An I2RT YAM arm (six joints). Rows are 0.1 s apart.
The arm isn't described. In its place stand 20 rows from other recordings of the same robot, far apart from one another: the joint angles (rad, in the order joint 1, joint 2, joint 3, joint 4, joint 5, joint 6), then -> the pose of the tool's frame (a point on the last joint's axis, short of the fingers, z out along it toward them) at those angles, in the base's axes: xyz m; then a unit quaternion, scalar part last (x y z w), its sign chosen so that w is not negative.
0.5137, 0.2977, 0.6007, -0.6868, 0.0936, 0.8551 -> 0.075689 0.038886 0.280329 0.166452 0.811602 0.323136 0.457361
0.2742, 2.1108, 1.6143, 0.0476, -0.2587, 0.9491 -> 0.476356 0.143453 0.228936 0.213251 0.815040 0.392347 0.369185
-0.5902, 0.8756, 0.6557, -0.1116, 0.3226, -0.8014 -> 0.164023 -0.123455 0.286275 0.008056 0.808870 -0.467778 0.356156
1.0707, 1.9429, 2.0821, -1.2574, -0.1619, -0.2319 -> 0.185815 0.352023 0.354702 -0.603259 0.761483 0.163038 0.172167
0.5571, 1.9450, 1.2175, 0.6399, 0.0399, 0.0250 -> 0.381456 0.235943 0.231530 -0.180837 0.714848 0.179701 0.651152
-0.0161, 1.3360, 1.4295, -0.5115, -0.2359, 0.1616 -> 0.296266 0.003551 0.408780 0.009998 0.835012 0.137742 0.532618
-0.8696, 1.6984, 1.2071, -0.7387, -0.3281, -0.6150 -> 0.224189 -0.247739 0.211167 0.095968 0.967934 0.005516 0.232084
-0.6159, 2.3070, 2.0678, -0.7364, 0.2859, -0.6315 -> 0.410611 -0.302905 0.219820 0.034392 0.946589 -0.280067 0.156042
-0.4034, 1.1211, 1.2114, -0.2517, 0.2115, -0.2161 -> 0.228124 -0.105490 0.415618 0.138919 0.747838 -0.272945 0.589017
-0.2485, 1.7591, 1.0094, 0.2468, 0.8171, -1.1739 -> 0.357873 -0.117589 0.202394 -0.171681 0.797145 -0.563940 0.130602
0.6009, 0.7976, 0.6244, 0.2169, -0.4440, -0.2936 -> 0.150822 0.121922 0.323959 -0.435132 0.539384 0.258304 0.673056
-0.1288, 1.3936, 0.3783, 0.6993, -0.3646, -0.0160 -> 0.255109 -0.020241 0.163516 -0.061378 0.800876 0.104621 0.586417
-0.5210, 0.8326, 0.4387, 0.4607, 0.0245, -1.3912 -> 0.173853 -0.100778 0.277469 -0.279793 0.623178 -0.601419 0.414319
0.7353, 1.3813, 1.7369, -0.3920, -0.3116, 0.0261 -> 0.205428 0.200528 0.510392 -0.347925 0.629498 0.358494 0.595115
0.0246, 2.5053, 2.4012, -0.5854, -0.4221, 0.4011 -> 0.563867 0.028463 0.236857 0.077735 0.885503 0.273302 0.367624
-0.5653, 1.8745, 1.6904, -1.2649, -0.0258, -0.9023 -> 0.307956 -0.194266 0.270779 -0.168153 0.983796 -0.031193 0.053816
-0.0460, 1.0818, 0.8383, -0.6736, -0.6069, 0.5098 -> 0.211721 0.010579 0.263764 0.155686 0.895433 0.345836 0.233149
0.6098, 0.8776, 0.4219, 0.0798, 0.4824, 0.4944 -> 0.170029 0.098640 0.223884 0.087850 0.809253 0.118348 0.568670
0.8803, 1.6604, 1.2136, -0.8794, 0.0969, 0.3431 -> 0.204558 0.242190 0.218517 -0.257394 0.957387 0.030621 0.127360
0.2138, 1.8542, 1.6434, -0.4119, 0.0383, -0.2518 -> 0.425344 0.090955 0.310471 -0.196720 0.867584 -0.025705 0.456002
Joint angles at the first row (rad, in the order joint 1, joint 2, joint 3, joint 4, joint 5, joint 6):
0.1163, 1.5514, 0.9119, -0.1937, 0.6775, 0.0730
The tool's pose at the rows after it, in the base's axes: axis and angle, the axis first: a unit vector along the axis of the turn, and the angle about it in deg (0 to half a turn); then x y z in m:
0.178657 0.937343 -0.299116 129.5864 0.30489 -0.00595 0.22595
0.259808 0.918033 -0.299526 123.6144 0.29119 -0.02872 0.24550
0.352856 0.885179 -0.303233 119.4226 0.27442 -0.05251 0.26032
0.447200 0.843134 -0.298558 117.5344 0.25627 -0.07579 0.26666
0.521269 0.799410 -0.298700 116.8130 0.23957 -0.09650 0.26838
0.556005 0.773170 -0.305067 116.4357 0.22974 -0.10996 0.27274
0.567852 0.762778 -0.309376 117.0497 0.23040 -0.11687 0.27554
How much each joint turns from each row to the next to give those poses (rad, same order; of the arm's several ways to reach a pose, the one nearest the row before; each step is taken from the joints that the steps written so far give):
-0.0622, -0.1021, -0.0480, 0.0949, 0.0043, 0.0241
-0.0758, -0.0925, -0.0359, 0.0653, -0.0009, 0.0467
-0.0860, -0.0812, -0.0292, 0.0326, 0.0107, 0.0756
-0.0948, -0.0623, -0.0270, -0.0033, 0.0002, 0.1066
-0.0928, -0.0435, -0.0253, -0.0017, -0.0042, 0.0824
-0.0631, -0.0222, -0.0017, -0.0022, -0.0079, 0.0249
-0.0242, 0.0153, 0.0226, -0.0146, 0.0012, 0.0114

